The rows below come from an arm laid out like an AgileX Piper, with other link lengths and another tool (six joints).
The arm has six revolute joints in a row. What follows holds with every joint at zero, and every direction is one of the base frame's.
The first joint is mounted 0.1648 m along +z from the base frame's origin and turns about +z.
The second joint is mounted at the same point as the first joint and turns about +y.
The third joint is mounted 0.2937 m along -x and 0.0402 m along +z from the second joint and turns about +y.
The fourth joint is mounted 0.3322 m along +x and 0.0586 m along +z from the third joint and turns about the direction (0.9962, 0, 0.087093).
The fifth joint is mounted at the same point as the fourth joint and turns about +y.
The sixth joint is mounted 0.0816 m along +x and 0.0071 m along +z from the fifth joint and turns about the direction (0.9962, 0, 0.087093).
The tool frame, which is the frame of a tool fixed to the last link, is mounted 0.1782 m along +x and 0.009 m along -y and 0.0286 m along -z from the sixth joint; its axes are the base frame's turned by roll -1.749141, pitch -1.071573 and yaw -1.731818 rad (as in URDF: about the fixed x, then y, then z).
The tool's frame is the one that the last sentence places.
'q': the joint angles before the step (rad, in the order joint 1, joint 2, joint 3, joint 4, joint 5, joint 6). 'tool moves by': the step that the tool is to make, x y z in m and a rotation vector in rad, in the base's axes. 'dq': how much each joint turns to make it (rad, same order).
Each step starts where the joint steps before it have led.
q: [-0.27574 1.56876 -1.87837 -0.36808 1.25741 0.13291]
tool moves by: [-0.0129 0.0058 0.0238 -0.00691 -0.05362 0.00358]
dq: [-0.00008 -0.05569 0.00218 0.00878 0.00001 -0.00008]
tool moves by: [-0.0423 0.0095 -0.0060 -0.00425 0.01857 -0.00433]
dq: [0.00019 -0.14305 0.15984 -0.01026 0.00000 0.00020]
